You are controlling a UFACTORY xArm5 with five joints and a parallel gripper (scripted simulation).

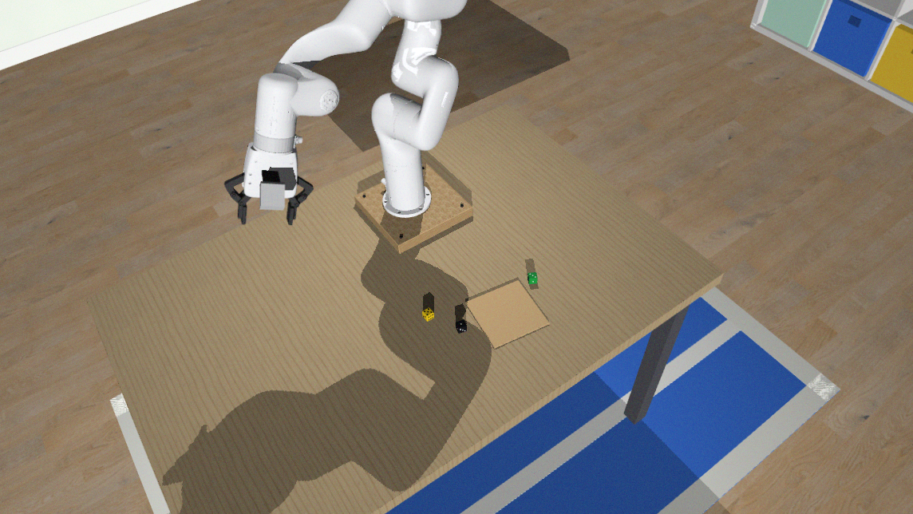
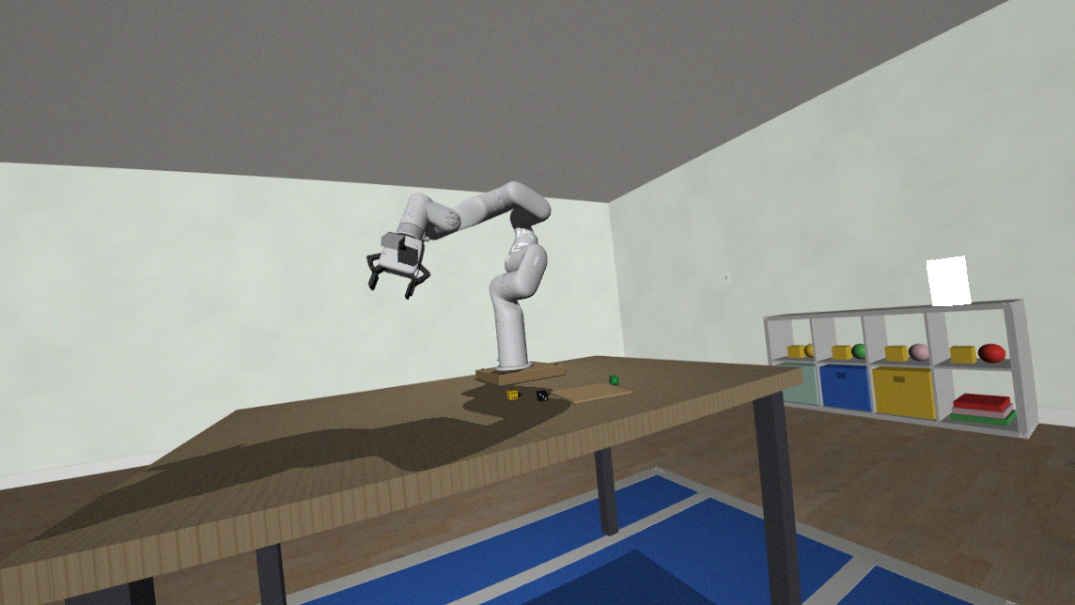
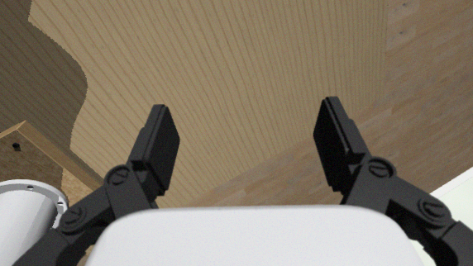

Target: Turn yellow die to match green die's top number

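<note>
Now: hand 23 cm short of the yellow die, 20 cm to the right of it and 28 cm above it. The rest, counted from my hand: tan mat: 35 cm ahead, 34 cm to the left, 29 cm below; green die: 32 cm ahead, 45 cm to the left, 28 cm below; black die: 31 cm ahead, 23 cm to the left, 28 cm below.
</note>
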